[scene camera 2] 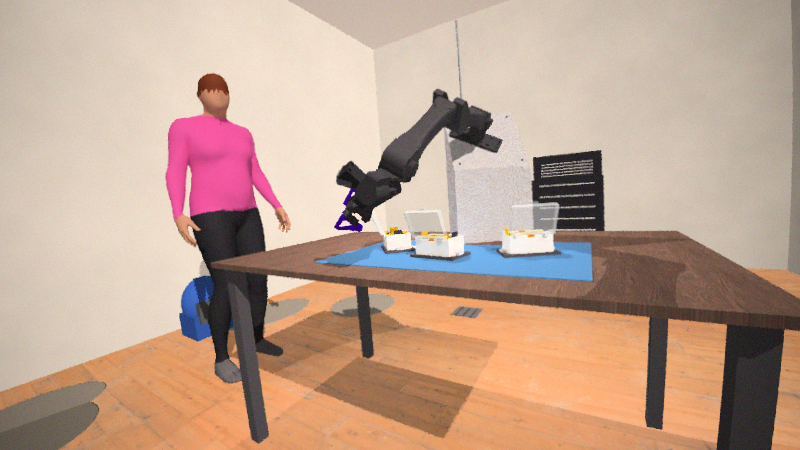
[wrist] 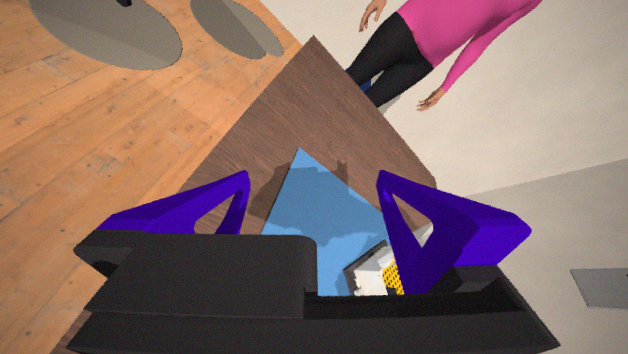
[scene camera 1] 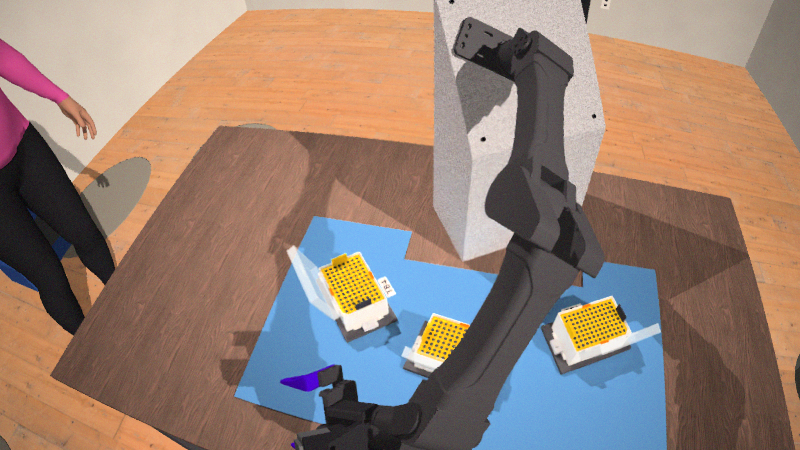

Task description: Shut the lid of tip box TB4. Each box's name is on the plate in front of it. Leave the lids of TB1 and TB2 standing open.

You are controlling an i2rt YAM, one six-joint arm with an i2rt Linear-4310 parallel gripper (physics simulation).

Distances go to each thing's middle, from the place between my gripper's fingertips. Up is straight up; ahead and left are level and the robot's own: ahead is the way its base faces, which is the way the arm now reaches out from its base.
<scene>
I see the tip box TB4 (scene camera 1: 350, 280) 28 cm behind my hand, 8 cm to the right of it and 8 cm below it.
</scene>
